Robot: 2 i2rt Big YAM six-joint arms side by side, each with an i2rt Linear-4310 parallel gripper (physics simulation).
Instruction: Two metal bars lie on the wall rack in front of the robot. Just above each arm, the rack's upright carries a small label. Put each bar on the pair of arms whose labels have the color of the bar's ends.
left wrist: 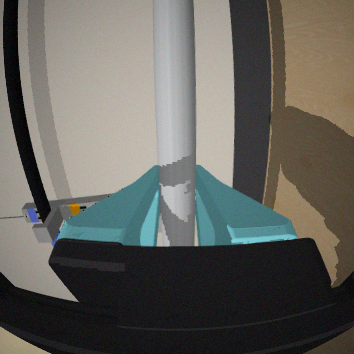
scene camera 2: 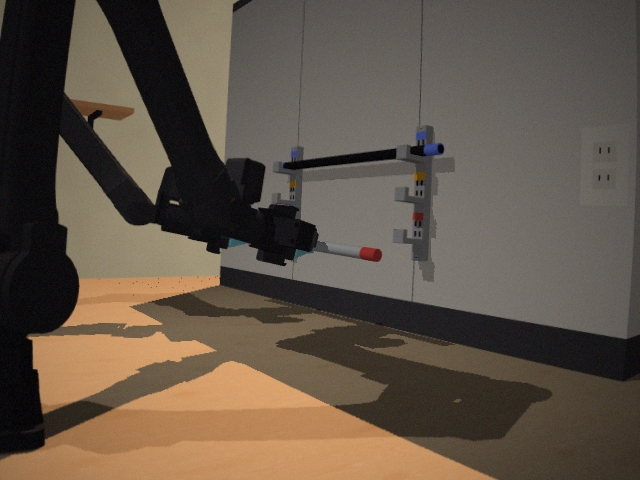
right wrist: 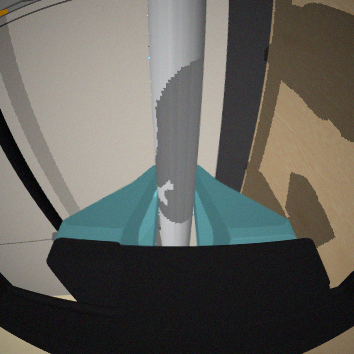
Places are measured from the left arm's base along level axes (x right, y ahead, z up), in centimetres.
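Pixels of known places: left gripper, between the fingertips: (left wrist: pixel 176 174); right gripper, between the fingertips: (right wrist: pixel 175 174).
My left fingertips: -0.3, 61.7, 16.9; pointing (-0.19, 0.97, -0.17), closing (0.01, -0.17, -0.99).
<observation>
For each thing: its top centre in the pictures, then the offset to it from my left fingertips, as dx, dy, dz. "spot": a spot on its surface instead. Level surfaces: height alone.
- silver bar, centre of its top: (left wrist: pixel 126 12) (right wrist: pixel 148 264) (scene camera 2: pixel 282 228) +8.4, +3.1, +1.9
- black bar, centre of its top: (left wrist: pixel 5 70) (right wrist: pixel 15 169) (scene camera 2: pixel 346 154) +3.7, +17.1, +18.2
- red label, a spot on its surface: (scene camera 2: pixel 418 216) spot: +22.0, +25.6, +5.3
- socket plate, centre of its top: (scene camera 2: pixel 605 125) +52.0, +39.9, +18.8
- wooden surface, height of its surface: dz -16.9
A silver bar (scene camera 2: pixel 341 249) (left wrist: pixel 175 100) (right wrist: pixel 177 30) with a red end is held in front of the wall, its visible end lower in scene camera 2 than the rack's lowest right arm. My left gripper (scene camera 2: pixel 236 242) (left wrist: pixel 176 174) and my right gripper (scene camera 2: pixel 305 253) (right wrist: pixel 175 174) are both shut on it. A black bar (scene camera 2: pixel 351 157) (left wrist: pixel 17 115) (right wrist: pixel 25 180) with blue ends lies on the top arms of the rack (scene camera 2: pixel 428 206) (left wrist: pixel 47 231), under blue labels (scene camera 2: pixel 421 135). Below are yellow labels (scene camera 2: pixel 419 176) and, on the near upright, a red label (scene camera 2: pixel 418 216). The far upright's lower part is hidden.
The grey wall (scene camera 2: pixel 516 155) stands behind the rack, with a dark baseboard (scene camera 2: pixel 465 320) (left wrist: pixel 251 100) (right wrist: pixel 245 100) along its foot. A socket plate (scene camera 2: pixel 586 170) is at the right. A wooden shelf (scene camera 2: pixel 116 111) is at the back left. Arm shadows fall on the wooden surface (scene camera 2: pixel 258 459).
</observation>
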